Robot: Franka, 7 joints.
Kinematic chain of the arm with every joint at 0, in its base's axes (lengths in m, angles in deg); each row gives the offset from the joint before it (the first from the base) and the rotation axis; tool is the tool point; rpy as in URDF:
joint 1: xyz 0 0 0.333 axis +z
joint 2: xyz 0 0 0 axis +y
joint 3: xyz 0 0 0.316 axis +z
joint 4: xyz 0.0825 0 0 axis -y
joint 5: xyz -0.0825 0 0.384 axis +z
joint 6: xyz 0 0 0 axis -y
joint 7: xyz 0.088 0 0 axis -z
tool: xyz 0 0 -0.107 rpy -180 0 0
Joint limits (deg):
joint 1: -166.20..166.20
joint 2: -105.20..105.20
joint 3: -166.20..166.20
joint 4: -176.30..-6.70
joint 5: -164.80..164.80
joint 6: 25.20..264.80
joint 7: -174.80..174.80
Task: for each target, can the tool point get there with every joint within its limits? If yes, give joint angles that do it. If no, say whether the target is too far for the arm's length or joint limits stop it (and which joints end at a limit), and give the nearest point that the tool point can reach.
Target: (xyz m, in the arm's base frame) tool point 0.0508 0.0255 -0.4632
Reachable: no: joint limits stop it (at a limit: joint 2) | nearest point 0.0934 0.0469 -0.3298 | short by 0.142 m
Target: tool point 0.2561 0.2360 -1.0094
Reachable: no: too far | nearest point 0.2298 0.2118 -0.3600 | short by 0.650 m
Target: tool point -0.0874 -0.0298 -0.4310
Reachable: no: joint limits stop it (at a limit: joint 2) | nearest point -0.1160 -0.0395 -0.3359 | short by 0.100 m
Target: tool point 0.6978 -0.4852 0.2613
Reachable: yes | joints 131.36 -89.10 -120.93 -24.19 94.11 127.27 54.00
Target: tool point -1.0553 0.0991 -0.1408
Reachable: no: too far | nearest point -0.7798 0.0732 -0.0171 | short by 0.303 m
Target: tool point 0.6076 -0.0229 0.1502
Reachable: yes | joints 123.44 -62.01 -129.77 -113.57 -59.20 173.39 132.44
